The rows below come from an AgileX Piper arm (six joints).
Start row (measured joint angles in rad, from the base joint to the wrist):
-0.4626 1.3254 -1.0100 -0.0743 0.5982 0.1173
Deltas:
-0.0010 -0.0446 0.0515 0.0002 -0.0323 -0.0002
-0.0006 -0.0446 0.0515 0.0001 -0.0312 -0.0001
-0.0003 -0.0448 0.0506 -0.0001 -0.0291 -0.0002
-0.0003 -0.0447 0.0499 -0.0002 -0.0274 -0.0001
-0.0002 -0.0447 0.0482 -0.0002 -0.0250 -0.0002
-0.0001 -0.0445 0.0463 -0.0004 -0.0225 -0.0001
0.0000 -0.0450 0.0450 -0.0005 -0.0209 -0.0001
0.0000 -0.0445 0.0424 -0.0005 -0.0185 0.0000
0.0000 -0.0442 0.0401 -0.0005 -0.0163 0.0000
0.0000 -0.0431 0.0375 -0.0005 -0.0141 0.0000
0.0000 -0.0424 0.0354 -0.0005 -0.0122 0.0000
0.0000 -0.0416 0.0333 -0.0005 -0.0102 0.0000
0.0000 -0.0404 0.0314 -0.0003 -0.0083 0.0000
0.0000 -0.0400 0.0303 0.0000 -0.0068 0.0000
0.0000 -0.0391 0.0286 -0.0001 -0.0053 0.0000
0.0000 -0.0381 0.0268 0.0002 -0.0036 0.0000
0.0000 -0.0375 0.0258 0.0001 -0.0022 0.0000
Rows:
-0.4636 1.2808 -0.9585 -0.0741 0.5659 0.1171
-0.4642 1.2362 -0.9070 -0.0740 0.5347 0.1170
-0.4645 1.1914 -0.8564 -0.0741 0.5056 0.1168
-0.4648 1.1467 -0.8065 -0.0743 0.4782 0.1167
-0.4650 1.1020 -0.7583 -0.0745 0.4532 0.1165
-0.4651 1.0575 -0.7120 -0.0749 0.4307 0.1164
-0.4651 1.0125 -0.6670 -0.0754 0.4098 0.1163
-0.4651 0.9680 -0.6246 -0.0759 0.3913 0.1163
-0.4651 0.9238 -0.5845 -0.0764 0.3750 0.1163
-0.4651 0.8807 -0.5470 -0.0769 0.3609 0.1163
-0.4651 0.8383 -0.5116 -0.0774 0.3487 0.1163
-0.4651 0.7967 -0.4783 -0.0779 0.3385 0.1163
-0.4651 0.7563 -0.4469 -0.0782 0.3302 0.1163
-0.4651 0.7163 -0.4166 -0.0782 0.3234 0.1163
-0.4651 0.6772 -0.3880 -0.0783 0.3181 0.1163
-0.4651 0.6391 -0.3612 -0.0781 0.3145 0.1163
-0.4651 0.6016 -0.3354 -0.0780 0.3123 0.1163

